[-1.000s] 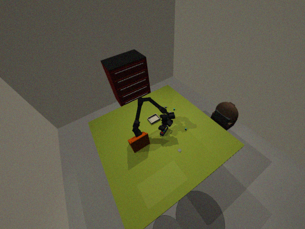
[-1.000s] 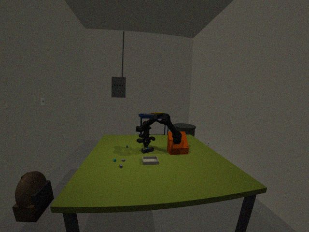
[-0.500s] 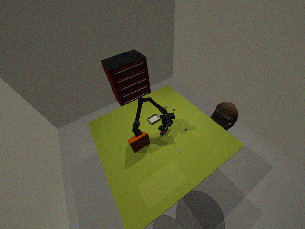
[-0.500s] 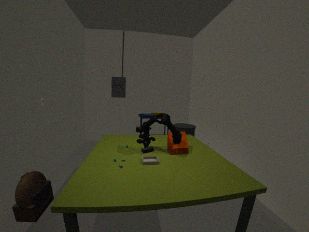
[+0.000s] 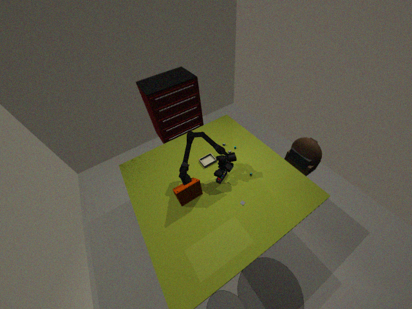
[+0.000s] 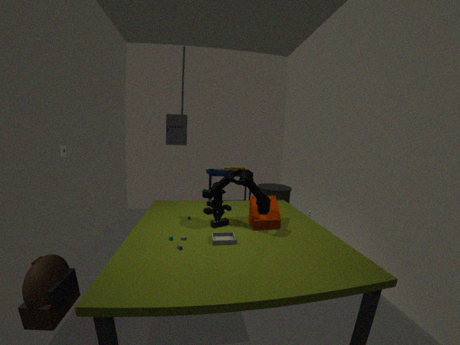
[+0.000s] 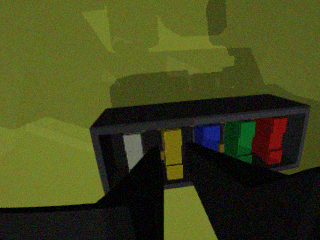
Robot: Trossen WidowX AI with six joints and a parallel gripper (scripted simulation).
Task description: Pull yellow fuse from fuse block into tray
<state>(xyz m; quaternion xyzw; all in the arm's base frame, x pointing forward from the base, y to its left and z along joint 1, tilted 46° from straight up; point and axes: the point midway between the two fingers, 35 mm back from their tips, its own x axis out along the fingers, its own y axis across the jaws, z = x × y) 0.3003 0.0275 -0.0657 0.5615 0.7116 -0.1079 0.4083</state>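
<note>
Now: the yellow fuse 10 mm below my gripper tip. Also, from my gripper tip: grey tray: 210 mm to the left, 30 mm below, 20 mm behind.
</note>
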